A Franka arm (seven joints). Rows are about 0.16 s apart.
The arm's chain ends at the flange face. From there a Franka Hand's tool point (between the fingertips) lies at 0.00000 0.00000 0.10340 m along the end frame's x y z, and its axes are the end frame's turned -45 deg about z.
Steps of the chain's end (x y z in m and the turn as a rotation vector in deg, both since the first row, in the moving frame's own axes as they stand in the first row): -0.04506 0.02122 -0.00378 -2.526 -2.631 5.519; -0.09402 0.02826 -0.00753 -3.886 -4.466 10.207; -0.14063 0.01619 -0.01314 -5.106 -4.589 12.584; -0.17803 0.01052 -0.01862 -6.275 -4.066 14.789; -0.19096 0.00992 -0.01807 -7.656 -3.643 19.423; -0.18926 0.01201 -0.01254 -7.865 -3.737 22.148
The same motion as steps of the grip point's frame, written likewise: -0.05343 -0.01731 -0.00399 0.074 -3.647 5.519; -0.09698 -0.04818 -0.00808 0.410 -5.906 10.207; -0.12320 -0.08869 -0.01388 -0.366 -6.855 12.584; -0.14670 -0.11736 -0.01949 -1.562 -7.312 14.789; -0.15699 -0.12543 -0.01919 -2.838 -7.990 19.423; -0.15771 -0.12304 -0.01372 -2.919 -8.204 22.148
